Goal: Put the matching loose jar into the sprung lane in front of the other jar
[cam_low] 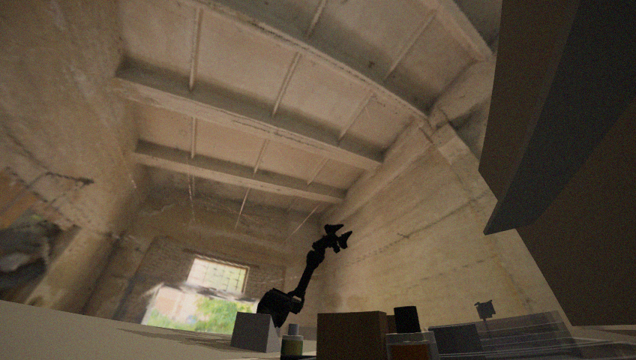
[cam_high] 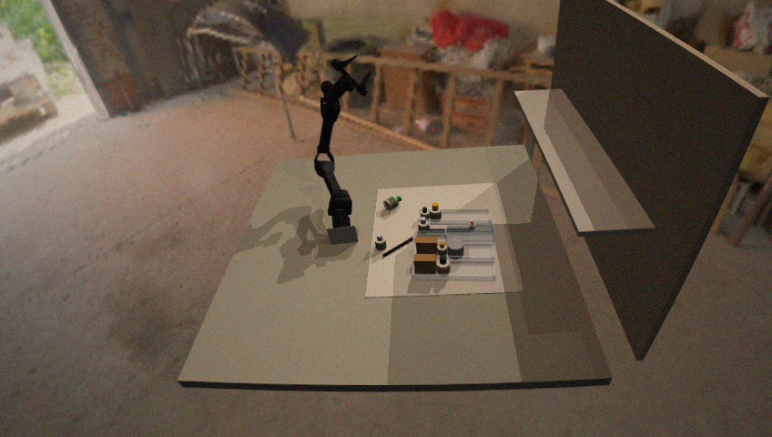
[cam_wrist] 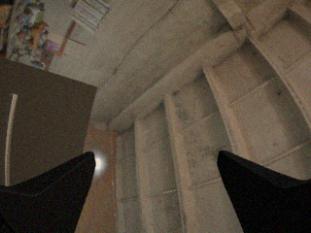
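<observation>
Now: the black stick 5 cm ahead of my gripper tip, 54 cm to the right of it and 54 cm below it. Round my gripper tip: pusher lane: 30 cm ahead, 52 cm to the right, 53 cm below; grey cylinder: 26 cm ahead, 61 cm to the right, 52 cm below; shelf: 66 cm ahead, 53 cm to the right, 18 cm below.
</observation>
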